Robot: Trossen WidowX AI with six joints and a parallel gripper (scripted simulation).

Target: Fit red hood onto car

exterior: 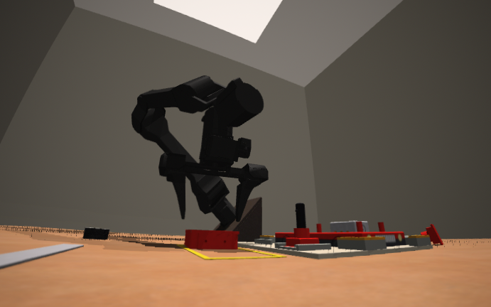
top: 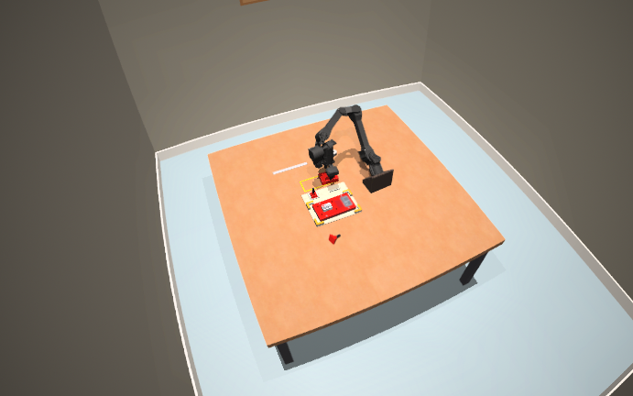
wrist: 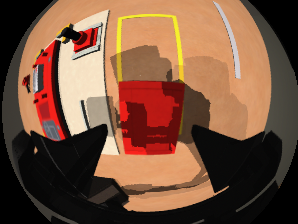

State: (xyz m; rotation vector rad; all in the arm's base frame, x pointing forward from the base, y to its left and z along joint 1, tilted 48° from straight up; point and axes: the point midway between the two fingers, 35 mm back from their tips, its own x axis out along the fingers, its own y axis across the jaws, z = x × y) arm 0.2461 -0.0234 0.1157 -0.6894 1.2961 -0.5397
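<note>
Now: gripper tip 30 mm above the red hood. The rest, counted from my gripper tip: jig (190 mm to the left, 40 mm ahead, 30 mm below); then strip (180 mm ahead, 150 mm to the right, 40 mm below); then grey engine block (220 mm to the left, 70 mm ahead, 20 mm below).
</note>
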